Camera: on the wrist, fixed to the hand. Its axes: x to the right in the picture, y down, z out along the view.
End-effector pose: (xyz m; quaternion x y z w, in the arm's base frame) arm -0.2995 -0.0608 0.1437 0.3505 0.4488 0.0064 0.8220
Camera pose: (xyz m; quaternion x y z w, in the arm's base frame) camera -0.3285 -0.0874 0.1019 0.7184 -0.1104 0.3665 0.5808
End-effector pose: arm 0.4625 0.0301 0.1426 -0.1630 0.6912 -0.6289 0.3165
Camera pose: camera 0.4363 0.0350 0.1934 0.2712 0.3673 -0.3367 0.8235
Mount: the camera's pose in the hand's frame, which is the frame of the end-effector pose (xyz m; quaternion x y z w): 0.0047 -0.0532 -0.0210 0.2218 -0.2276 0.6587 0.6821
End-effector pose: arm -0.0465 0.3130 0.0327 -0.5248 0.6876 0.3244 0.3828
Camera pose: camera 0.0005 0.2803 0.0367 0.2537 0.7995 0.4403 0.3203
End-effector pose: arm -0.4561 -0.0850 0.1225 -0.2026 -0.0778 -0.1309 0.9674
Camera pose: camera -0.4647 -0.1417 0.1242 -0.0047 -0.1688 0.6112 0.7732
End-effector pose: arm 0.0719 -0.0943 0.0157 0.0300 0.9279 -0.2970 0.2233
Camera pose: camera 0.0493 -0.1265 0.0575 0.6136 0.4964 -0.2681 0.5525
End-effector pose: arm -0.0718 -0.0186 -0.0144 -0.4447 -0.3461 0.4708 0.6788
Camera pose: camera -0.0340 -0.0286 0.0276 -0.2736 0.0068 0.9462 0.1727
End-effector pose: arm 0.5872 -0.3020 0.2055 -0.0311 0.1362 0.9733 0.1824
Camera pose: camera 0.6024 -0.2585 0.1713 -0.3304 -0.2877 -0.7608 0.4787
